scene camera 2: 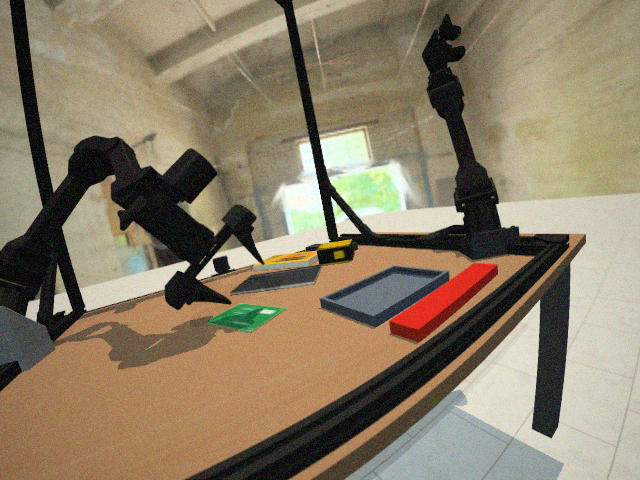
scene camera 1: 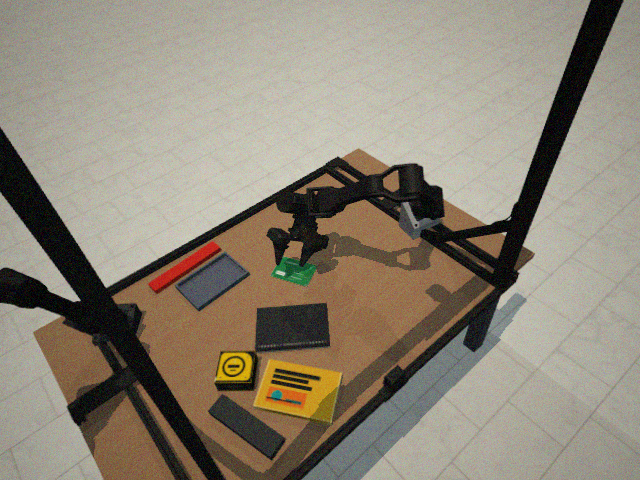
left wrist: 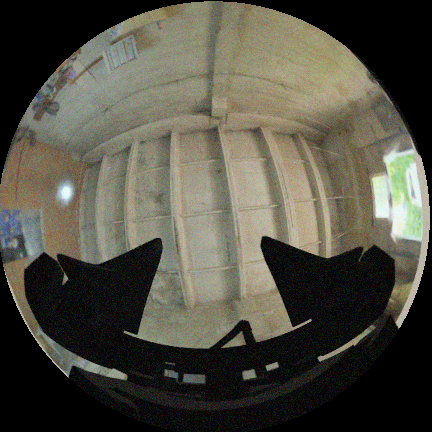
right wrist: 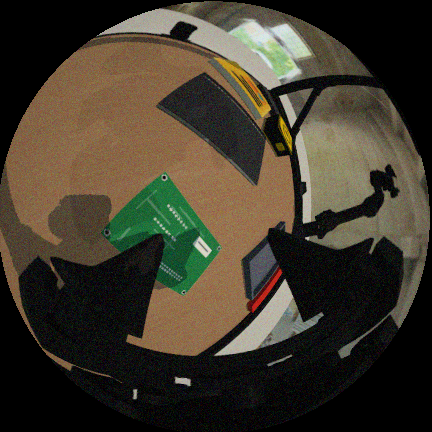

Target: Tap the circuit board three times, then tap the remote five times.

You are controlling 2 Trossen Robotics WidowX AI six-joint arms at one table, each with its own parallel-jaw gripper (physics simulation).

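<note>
My left gripper is open and holds nothing, and the left wrist view shows my left gripper too. My right gripper is open as well and holds nothing; I can see my right gripper in scene camera 1 and also in the right wrist view. On the table rest a remote and a red bar.
</note>
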